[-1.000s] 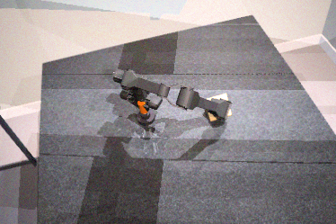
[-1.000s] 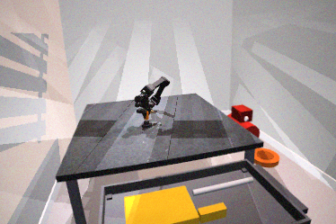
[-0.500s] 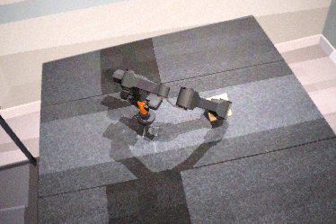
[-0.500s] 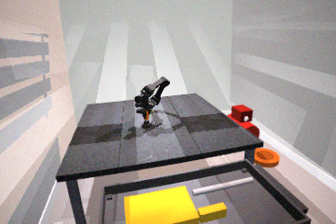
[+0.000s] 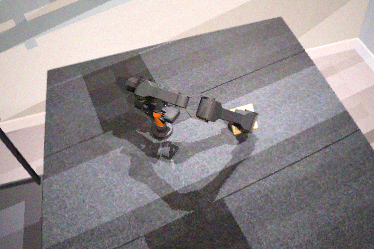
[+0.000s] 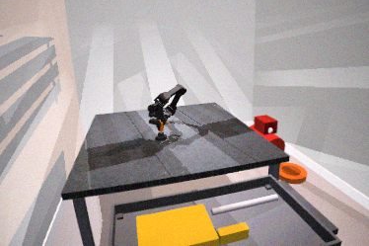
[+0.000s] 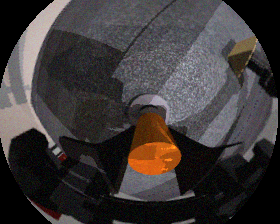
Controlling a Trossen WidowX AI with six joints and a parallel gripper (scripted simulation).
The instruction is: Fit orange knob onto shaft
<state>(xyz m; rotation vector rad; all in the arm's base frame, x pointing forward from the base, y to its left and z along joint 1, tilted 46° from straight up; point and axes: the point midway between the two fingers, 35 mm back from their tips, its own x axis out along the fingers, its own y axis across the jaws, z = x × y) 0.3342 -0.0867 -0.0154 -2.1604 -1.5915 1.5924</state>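
Right now the orange knob is 30 mm above my gripper tip. The rest, counted from my gripper tip: dark round pedestal (40 mm below).
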